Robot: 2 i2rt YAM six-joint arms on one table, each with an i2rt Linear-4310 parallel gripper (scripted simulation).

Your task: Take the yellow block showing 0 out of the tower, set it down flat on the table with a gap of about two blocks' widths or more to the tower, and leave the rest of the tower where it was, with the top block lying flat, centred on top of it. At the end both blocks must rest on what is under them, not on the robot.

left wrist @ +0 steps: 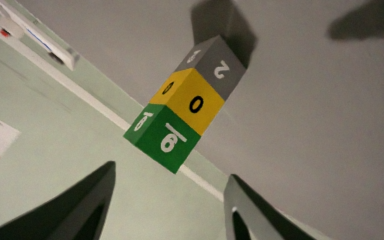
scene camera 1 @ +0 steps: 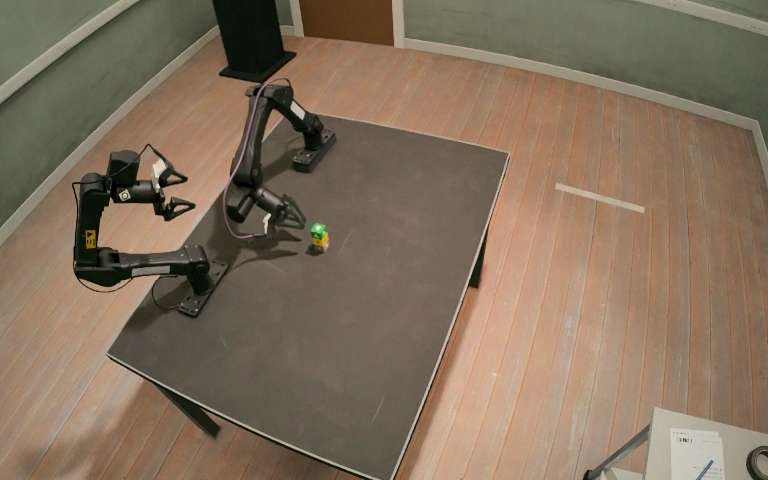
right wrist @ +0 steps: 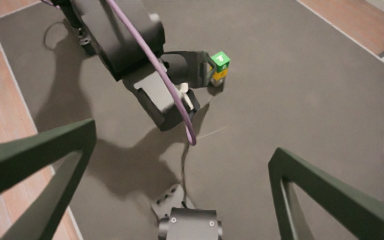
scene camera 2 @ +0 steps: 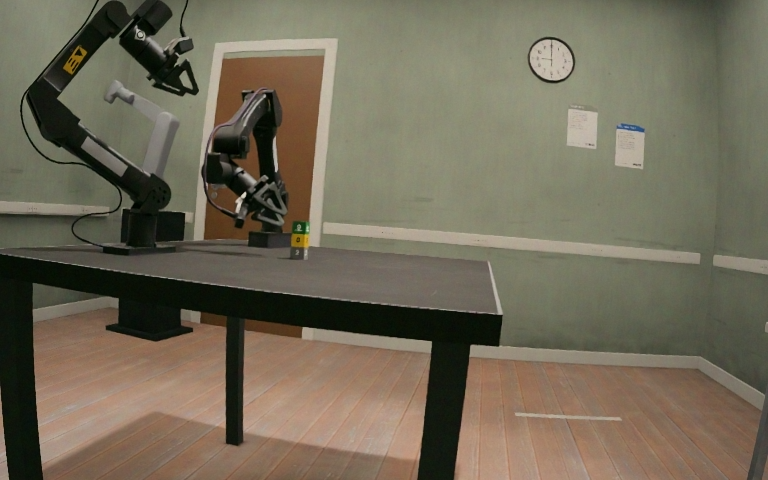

Labels:
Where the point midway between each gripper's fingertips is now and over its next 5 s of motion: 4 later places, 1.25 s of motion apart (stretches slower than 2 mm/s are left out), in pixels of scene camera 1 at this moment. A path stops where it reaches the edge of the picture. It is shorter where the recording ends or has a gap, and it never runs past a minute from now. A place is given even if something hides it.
My left gripper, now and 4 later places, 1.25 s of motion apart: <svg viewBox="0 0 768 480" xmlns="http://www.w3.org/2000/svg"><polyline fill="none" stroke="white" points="305,224 309,219 320,226 318,234 316,221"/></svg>
My right gripper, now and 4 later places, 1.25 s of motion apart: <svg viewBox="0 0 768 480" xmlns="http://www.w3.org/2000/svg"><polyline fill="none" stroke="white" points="191,192 310,219 320,236 319,236 279,250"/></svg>

